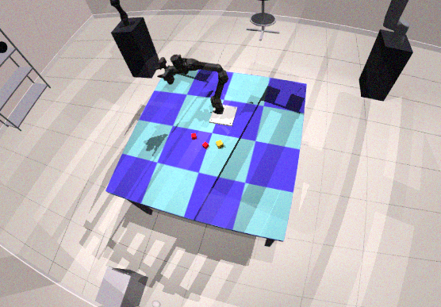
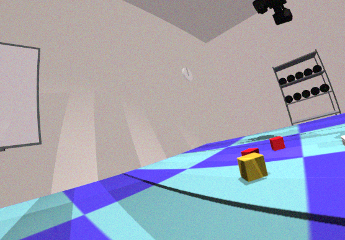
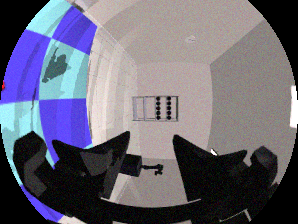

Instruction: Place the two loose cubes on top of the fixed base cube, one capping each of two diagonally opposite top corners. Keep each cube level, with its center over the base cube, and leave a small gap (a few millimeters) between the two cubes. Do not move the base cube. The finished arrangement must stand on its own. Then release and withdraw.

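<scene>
Right now the red cube is 21 cm ahead of my gripper tip, 33 cm to the left of it and 48 cm below it. From my gripper tip the other things lie so: yellow cube 19 cm ahead, 43 cm to the left, 47 cm below.
</scene>
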